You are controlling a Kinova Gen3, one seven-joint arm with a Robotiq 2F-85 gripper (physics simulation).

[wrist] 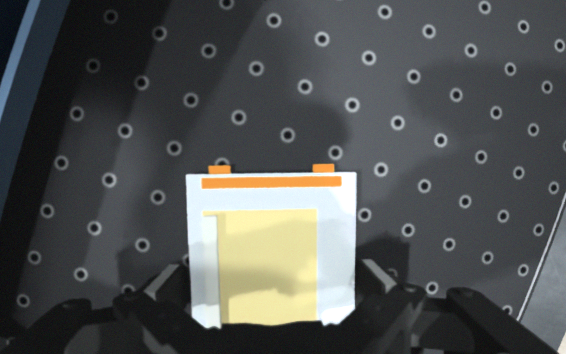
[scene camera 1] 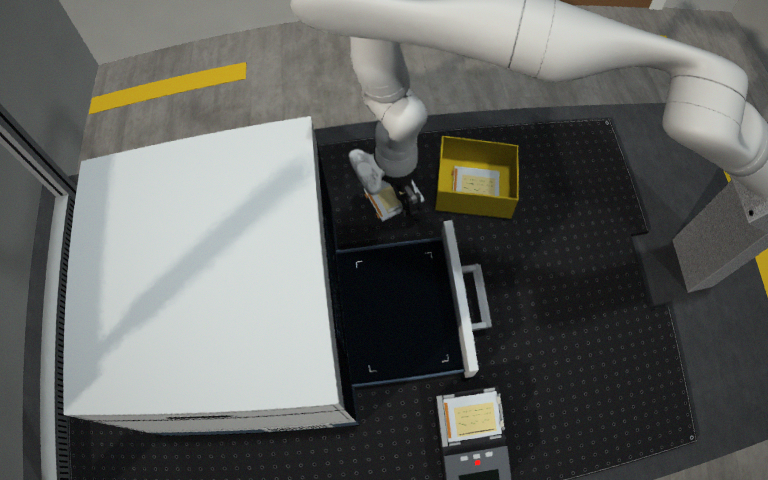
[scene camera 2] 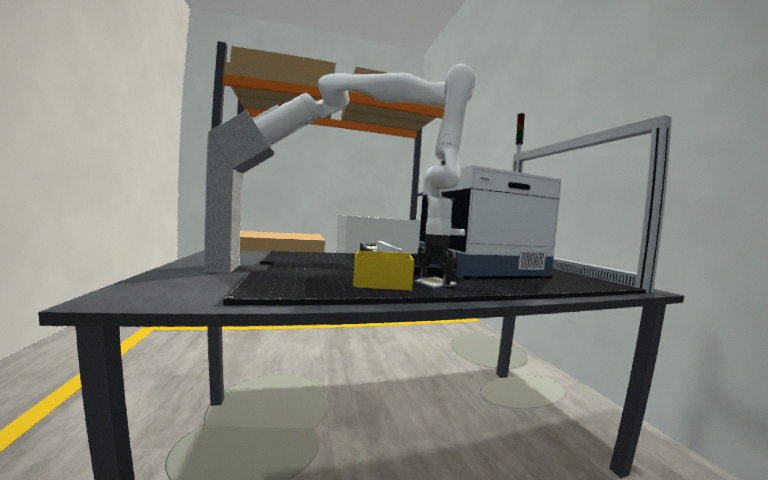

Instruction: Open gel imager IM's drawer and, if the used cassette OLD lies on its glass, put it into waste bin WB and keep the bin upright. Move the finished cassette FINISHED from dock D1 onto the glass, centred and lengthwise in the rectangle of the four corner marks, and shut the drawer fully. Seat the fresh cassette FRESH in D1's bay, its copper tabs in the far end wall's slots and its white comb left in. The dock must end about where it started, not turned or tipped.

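The loose cassette with a white comb, FRESH (scene camera 1: 385,202) (scene camera 2: 433,282) (wrist: 267,240), lies flat on the mat, its copper tabs (wrist: 219,170) pointing away from the palm. My gripper (scene camera 1: 408,200) (scene camera 2: 437,276) (wrist: 271,281) is open and low over it, one finger beside each long edge, with a gap showing each side in the wrist view. OLD (scene camera 1: 475,181) lies in upright yellow bin WB (scene camera 1: 474,204) (scene camera 2: 383,272). Imager IM's drawer (scene camera 1: 461,300) stands open; its glass (scene camera 1: 399,316) bears four corner marks and no cassette. FINISHED (scene camera 1: 475,418) sits in dock D1 (scene camera 1: 494,456), tabs toward the imager side.
The imager housing (scene camera 1: 198,271) (scene camera 2: 509,220) stands left of the loose cassette in scene view 1. The drawer handle (scene camera 1: 482,297) sticks out toward the arm base (scene camera 1: 719,243). The bin is close to the gripper's right. A blue edge (wrist: 32,60) shows at the wrist view's upper left.
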